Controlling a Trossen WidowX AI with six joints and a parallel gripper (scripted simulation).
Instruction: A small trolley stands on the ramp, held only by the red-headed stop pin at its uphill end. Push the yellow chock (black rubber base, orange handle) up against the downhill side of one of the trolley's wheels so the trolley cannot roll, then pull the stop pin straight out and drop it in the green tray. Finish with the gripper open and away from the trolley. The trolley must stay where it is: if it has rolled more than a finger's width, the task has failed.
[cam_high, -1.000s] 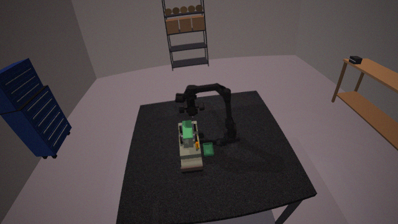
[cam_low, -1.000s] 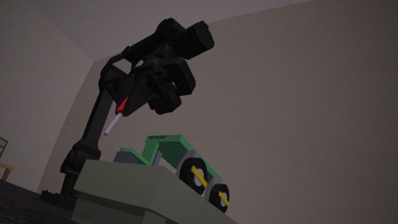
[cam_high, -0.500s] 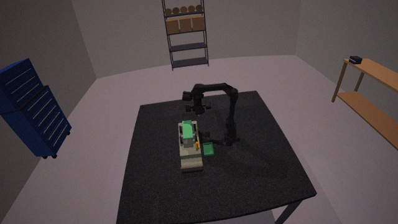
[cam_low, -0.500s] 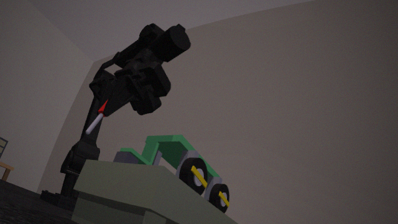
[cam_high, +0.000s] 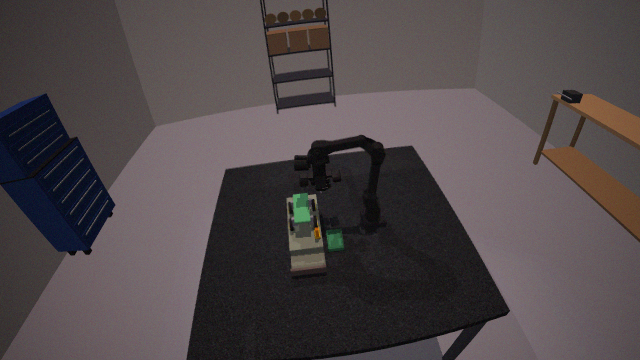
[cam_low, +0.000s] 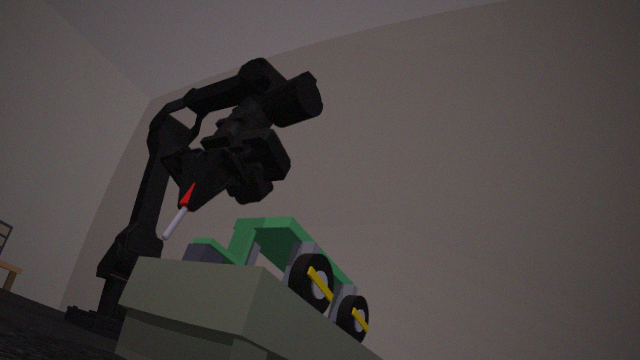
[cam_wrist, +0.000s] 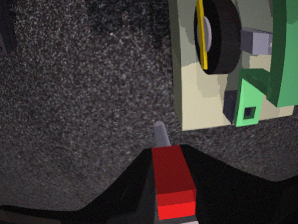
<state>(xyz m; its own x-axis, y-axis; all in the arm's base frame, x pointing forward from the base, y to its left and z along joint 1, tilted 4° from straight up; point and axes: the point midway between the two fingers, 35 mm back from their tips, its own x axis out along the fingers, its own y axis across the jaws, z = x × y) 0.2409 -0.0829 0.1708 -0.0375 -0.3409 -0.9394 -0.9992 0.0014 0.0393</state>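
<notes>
Right now the green tray is 3 cm behind my gripper tip, 20 cm to the left of it and 18 cm below it. Also, from my gripper tip: red-headed stop pin (right at my gripper tip); then green trolley (10 cm ahead, 10 cm to the left, 6 cm below); then pale ramp (10 cm ahead, 10 cm to the left, 12 cm below).
</notes>
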